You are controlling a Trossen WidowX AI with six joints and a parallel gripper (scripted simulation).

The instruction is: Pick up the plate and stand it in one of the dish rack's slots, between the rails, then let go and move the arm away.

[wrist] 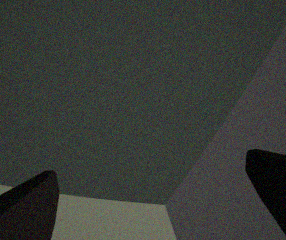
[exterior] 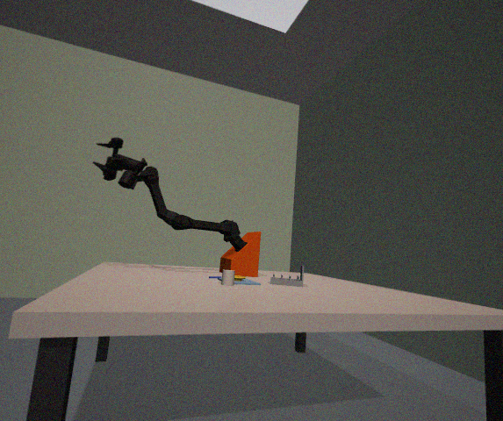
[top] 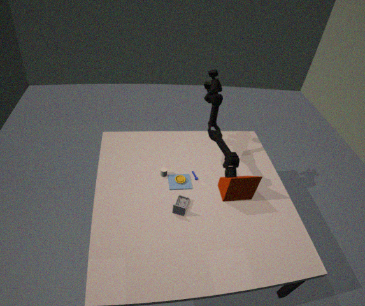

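Right now my gripper tip is 28 cm short of the yellow plate, 61 cm to the right of it and 48 cm above it. Round my gripper tip: light blue mat: 28 cm ahead, 62 cm to the left, 49 cm below; then grey dish rack: 29 cm ahead, 82 cm to the left, 47 cm below; then small white cup: 39 cm ahead, 55 cm to the left, 47 cm below.
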